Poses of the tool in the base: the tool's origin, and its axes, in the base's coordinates. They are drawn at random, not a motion.
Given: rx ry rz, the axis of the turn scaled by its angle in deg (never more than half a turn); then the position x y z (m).
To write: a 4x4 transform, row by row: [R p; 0 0 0 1], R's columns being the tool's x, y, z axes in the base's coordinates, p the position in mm. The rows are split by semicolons. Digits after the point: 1 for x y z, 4 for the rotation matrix.
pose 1, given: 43.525 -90.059 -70.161 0.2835 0.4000 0.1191
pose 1, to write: -0.3381 0.0836 -0.9374 283.5; -0.8885 0.3001 0.3472 400.0; 0.3104 0.9502 -0.0272 119.1; 0 0 0 1
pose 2, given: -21.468 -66.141 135.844 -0.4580 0.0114 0.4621
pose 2, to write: -0.8505 -0.2944 -0.4358 -458.0; 0.5246 -0.5333 -0.6636 11.4; -0.0370 -0.7931 0.6080 462.1; 0 0 0 1
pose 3, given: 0.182 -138.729 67.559 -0.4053 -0.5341 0.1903
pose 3, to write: -0.9011 -0.1919 -0.3888 -405.3; 0.1878 0.6356 -0.7489 -534.1; 0.3908 -0.7478 -0.5367 190.3; 0 0 0 1
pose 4, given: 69.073 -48.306 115.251 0.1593 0.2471 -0.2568
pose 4, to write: -0.3760 -0.7822 0.4968 159.3; 0.1942 -0.5908 -0.7831 247.1; 0.9061 -0.1980 0.3740 -256.8; 0 0 0 1
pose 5, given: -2.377 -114.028 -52.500 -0.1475 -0.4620 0.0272
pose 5, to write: -0.5809 0.3674 -0.7263 -147.5; -0.3130 0.7229 0.6160 -462.0; 0.7514 0.5852 -0.3050 27.2; 0 0 0 1
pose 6, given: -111.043 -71.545 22.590 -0.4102 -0.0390 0.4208
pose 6, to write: 0.4688 0.6285 -0.6207 -410.2; 0.8710 -0.2118 0.4434 -39.0; 0.1472 -0.7484 -0.6467 420.8; 0 0 0 1
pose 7, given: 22.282 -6.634 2.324 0.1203 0.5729 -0.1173
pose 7, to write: 0.9926 -0.0617 -0.1048 120.3; 0.0172 0.9246 -0.3805 572.9; 0.1204 0.3759 0.9188 -117.3; 0 0 0 1
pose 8, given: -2.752 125.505 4.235 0.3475 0.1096 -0.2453
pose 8, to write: -0.5815 -0.0621 0.8112 347.5; -0.0072 0.9974 0.0711 109.6; -0.8135 0.0355 -0.5804 -245.3; 0 0 0 1
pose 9, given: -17.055 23.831 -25.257 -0.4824 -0.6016 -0.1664
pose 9, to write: 0.8232 0.3485 0.4482 -482.4; -0.4677 0.8638 0.1873 -601.6; -0.3219 -0.3638 0.8741 -166.4; 0 0 0 1
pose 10, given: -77.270 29.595 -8.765 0.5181 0.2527 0.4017
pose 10, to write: 0.8787 -0.1866 0.4394 518.1; -0.3958 0.2298 0.8891 252.7; -0.2669 -0.9552 0.1281 401.7; 0 0 0 1
